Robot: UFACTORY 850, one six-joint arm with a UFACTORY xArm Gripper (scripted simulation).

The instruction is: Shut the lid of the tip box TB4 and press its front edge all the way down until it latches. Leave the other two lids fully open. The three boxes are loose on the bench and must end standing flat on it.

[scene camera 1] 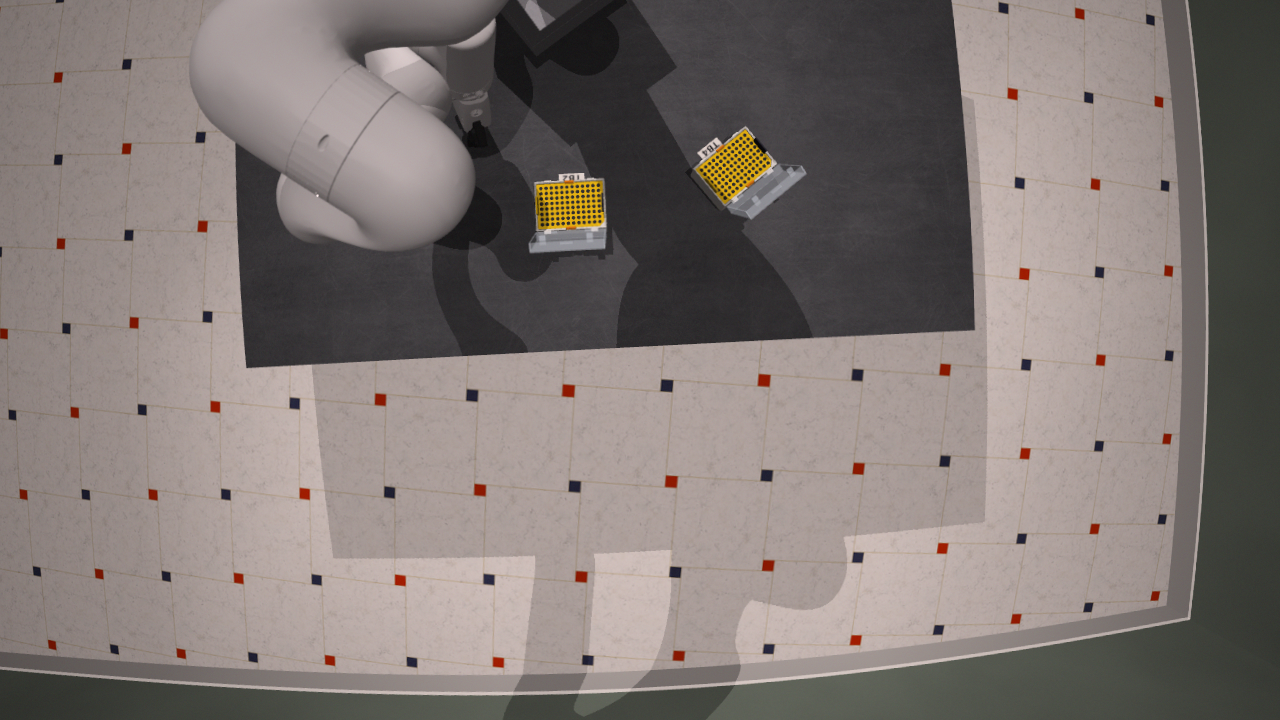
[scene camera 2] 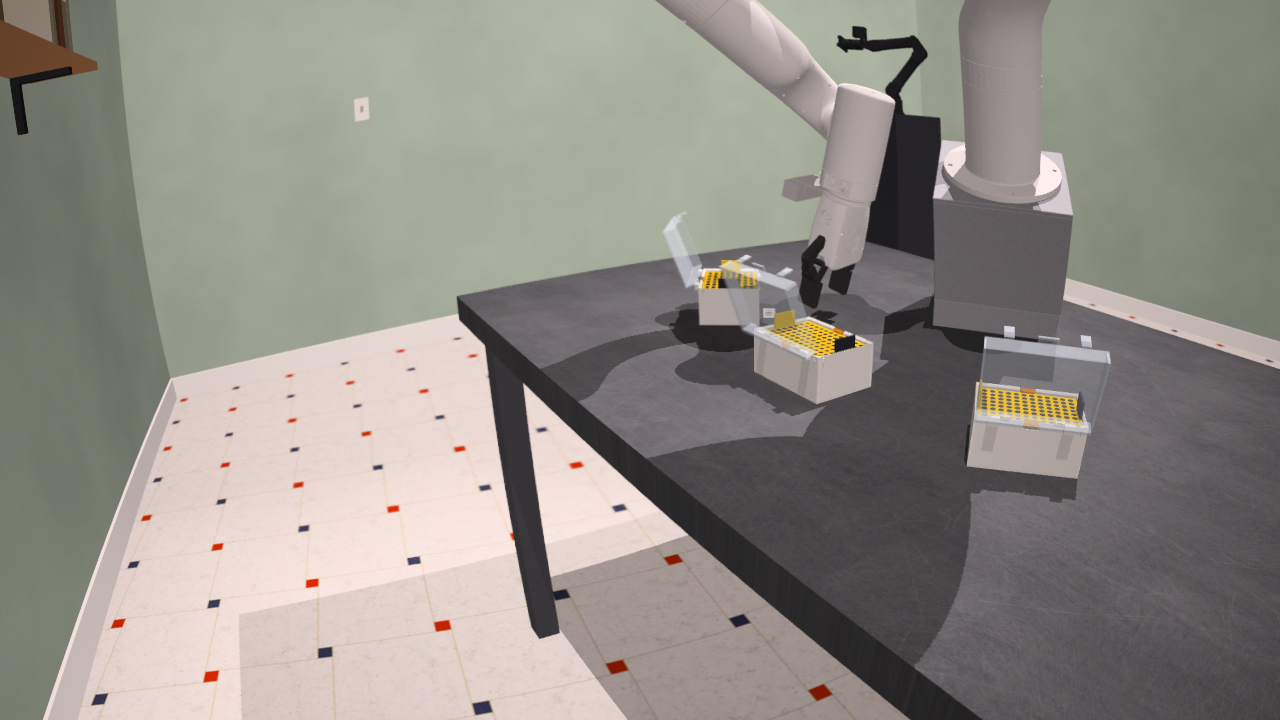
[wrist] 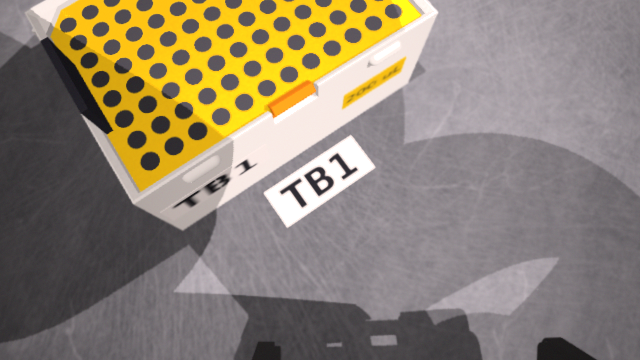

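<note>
I can see a label (wrist: 306, 189). There is a clear lid too, and I find it in both scene camera 1 (scene camera 1: 749, 204) and scene camera 2 (scene camera 2: 1044, 386).
</note>
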